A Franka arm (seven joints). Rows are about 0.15 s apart.
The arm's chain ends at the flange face. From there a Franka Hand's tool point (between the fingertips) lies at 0.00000 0.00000 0.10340 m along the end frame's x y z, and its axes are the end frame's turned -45 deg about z.
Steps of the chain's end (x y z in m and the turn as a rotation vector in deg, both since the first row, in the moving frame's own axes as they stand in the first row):
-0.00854 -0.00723 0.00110 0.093 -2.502 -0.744
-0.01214 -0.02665 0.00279 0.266 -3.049 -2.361
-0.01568 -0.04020 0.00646 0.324 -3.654 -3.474
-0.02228 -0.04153 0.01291 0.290 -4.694 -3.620
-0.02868 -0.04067 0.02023 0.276 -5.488 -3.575
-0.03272 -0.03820 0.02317 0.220 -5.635 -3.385
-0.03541 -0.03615 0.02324 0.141 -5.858 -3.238
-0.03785 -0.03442 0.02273 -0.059 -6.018 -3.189
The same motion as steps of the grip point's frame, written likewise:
-0.00402 -0.01444 0.00100 1.835 -1.703 -0.744
0.00662 -0.03158 0.00264 2.344 -1.968 -2.361
0.01294 -0.04445 0.00625 2.813 -2.355 -3.474
0.00780 -0.05129 0.01256 3.524 -3.114 -3.620
0.00161 -0.05617 0.01975 4.076 -3.685 -3.575
-0.00324 -0.05740 0.02267 4.140 -3.829 -3.385
-0.00697 -0.05803 0.02270 4.242 -4.043 -3.238
-0.01037 -0.05847 0.02216 4.214 -4.297 -3.189

